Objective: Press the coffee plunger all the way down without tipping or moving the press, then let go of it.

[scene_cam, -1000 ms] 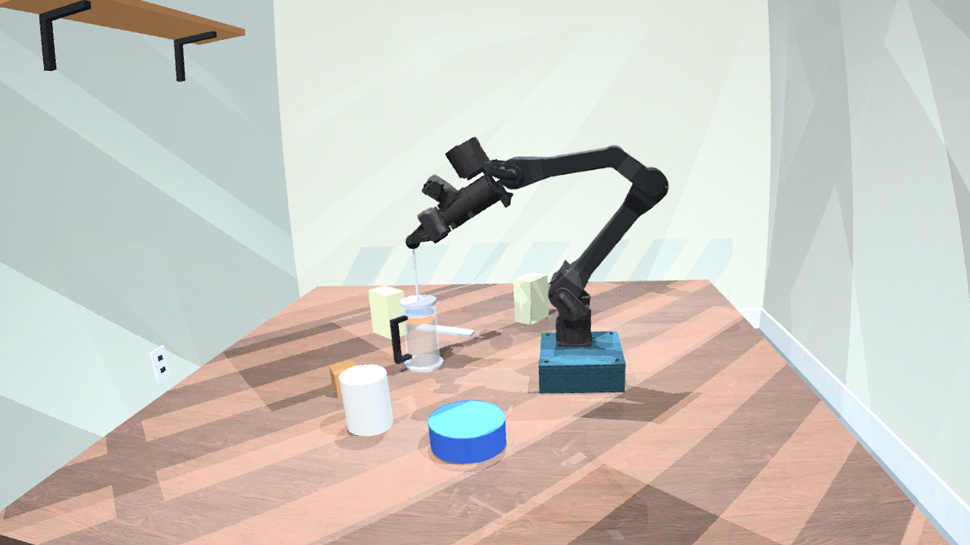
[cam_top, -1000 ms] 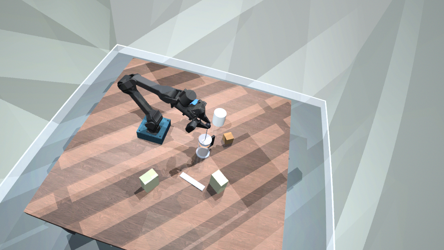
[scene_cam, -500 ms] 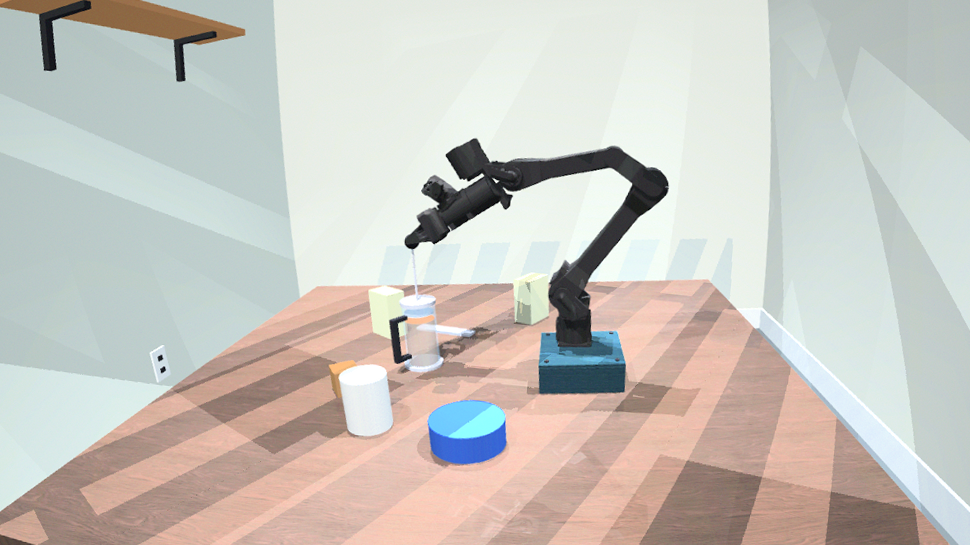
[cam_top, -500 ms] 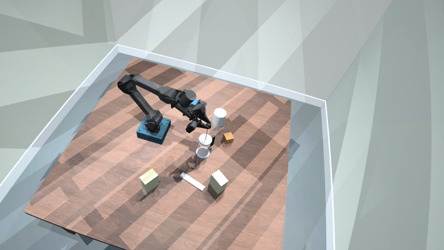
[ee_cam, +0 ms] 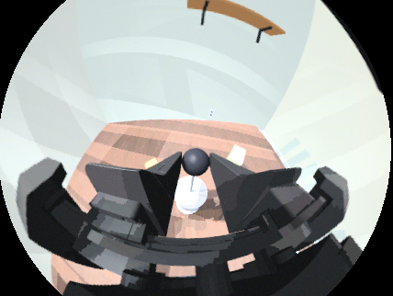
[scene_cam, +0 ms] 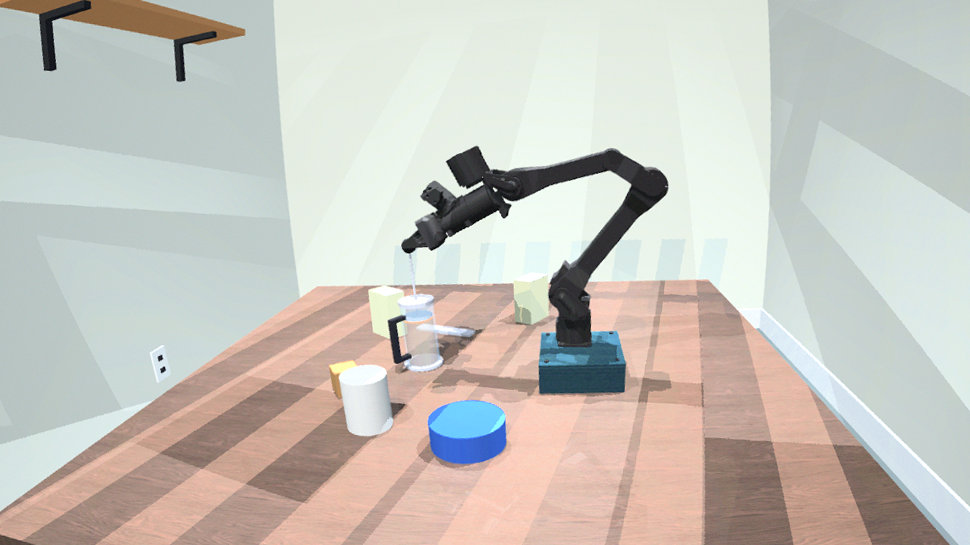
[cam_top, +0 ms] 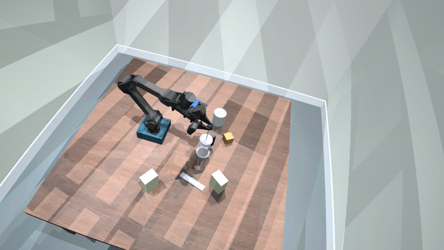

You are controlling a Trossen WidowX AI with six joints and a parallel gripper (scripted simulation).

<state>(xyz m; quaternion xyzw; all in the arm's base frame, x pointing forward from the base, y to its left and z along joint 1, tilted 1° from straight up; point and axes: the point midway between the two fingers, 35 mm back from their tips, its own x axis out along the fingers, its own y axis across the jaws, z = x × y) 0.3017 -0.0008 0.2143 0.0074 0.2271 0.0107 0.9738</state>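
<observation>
Right now the glass coffee press is 1 cm to the left of my gripper tip and 13 cm below it. From my gripper tip the other things lie so: white cylinder 26 cm to the left, 21 cm below.
</observation>
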